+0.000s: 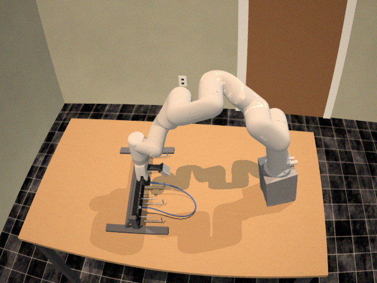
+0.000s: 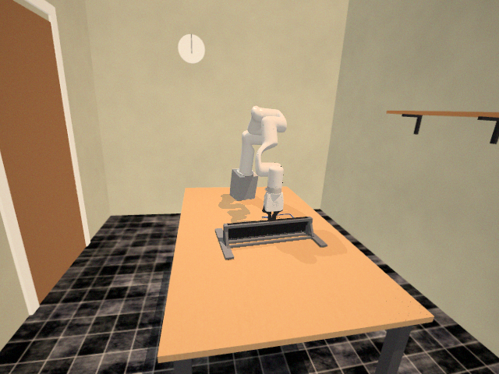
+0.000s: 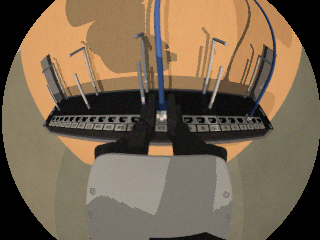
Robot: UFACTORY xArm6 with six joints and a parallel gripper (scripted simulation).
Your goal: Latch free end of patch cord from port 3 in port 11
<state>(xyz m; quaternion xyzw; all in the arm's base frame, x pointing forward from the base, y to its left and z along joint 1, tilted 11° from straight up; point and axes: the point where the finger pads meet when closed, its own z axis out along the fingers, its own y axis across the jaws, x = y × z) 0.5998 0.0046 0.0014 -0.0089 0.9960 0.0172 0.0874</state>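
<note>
The plug is 2 cm ahead of my hand and 1 cm below it.
</note>
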